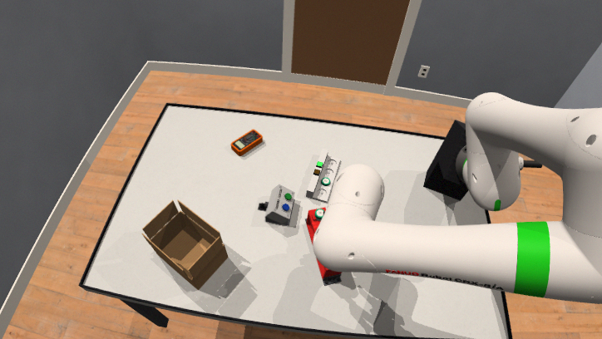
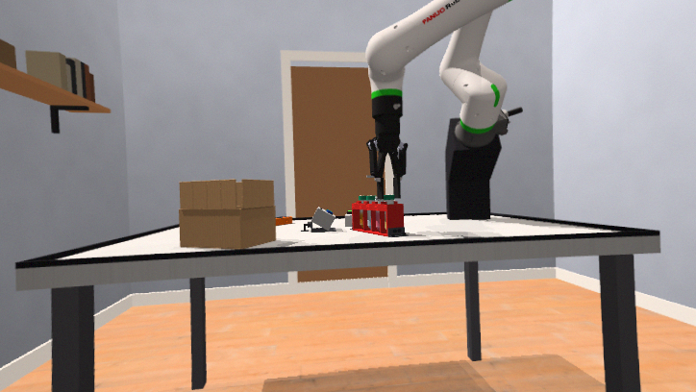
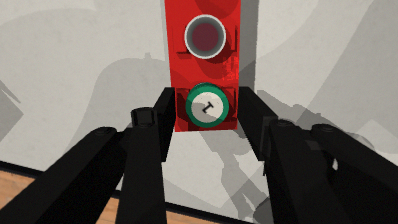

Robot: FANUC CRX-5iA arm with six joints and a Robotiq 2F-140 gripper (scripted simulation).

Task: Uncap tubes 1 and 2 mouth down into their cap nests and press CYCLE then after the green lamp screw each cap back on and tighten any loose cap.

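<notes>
Right now my hand is 3 cm above the cap 1. Also, from my hand: blue key: 19 cm ahead, 16 cm to the right, 8 cm below; then cap 3: 5 cm ahead, 9 cm to the right, 3 cm below; then cap 4: 7 cm ahead, 14 cm to the right, 3 cm below.
</notes>
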